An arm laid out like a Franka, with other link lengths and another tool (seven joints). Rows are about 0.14 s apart.
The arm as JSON. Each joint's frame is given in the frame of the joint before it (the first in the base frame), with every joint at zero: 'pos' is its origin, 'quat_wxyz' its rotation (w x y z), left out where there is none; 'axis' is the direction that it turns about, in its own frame. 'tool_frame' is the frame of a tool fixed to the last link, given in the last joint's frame.
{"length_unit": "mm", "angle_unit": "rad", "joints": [
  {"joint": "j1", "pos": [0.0, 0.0, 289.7], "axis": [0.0, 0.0, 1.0]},
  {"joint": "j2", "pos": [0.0, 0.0, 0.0], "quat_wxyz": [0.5, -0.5, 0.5, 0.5], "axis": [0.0, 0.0, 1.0]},
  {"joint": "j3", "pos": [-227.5, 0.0, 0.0], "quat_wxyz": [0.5, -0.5, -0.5, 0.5], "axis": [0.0, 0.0, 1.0]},
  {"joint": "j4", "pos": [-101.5, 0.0, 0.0], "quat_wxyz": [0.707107, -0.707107, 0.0, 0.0], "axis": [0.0, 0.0, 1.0]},
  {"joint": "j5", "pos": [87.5, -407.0, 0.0], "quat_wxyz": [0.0, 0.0, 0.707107, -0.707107], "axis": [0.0, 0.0, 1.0]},
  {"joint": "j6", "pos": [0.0, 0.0, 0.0], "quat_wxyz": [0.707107, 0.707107, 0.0, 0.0], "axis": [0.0, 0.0, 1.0]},
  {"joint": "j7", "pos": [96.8, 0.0, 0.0], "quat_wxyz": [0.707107, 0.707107, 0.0, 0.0], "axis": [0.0, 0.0, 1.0]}
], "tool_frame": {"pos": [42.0, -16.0, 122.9], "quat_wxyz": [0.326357, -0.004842, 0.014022, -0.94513]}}
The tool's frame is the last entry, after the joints.
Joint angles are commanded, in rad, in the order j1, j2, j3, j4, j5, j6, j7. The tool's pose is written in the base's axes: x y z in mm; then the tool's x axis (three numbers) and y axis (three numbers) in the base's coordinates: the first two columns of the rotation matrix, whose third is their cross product. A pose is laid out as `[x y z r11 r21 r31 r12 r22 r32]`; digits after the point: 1 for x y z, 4 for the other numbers.
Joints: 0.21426 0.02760 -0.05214 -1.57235 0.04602 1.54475 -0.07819
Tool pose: [635.0 129.5 460.6 -0.9090 0.4109 0.0706 0.4139 0.9096 0.0362]
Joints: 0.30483 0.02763 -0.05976 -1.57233 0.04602 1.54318 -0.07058
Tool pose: [622.1 181.4 460.4 -0.9372 0.3413 0.0718 0.3443 0.9382 0.0346]
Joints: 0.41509 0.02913 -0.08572 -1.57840 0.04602 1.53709 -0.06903
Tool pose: [603.8 232.9 455.4 -0.9613 0.2628 0.0825 0.2657 0.9637 0.0261]
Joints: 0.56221 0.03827 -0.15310 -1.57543 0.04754 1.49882 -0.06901
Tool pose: [579.6 279.8 446.4 -0.9755 0.1857 0.1178 0.1870 0.9824 -0.0001]
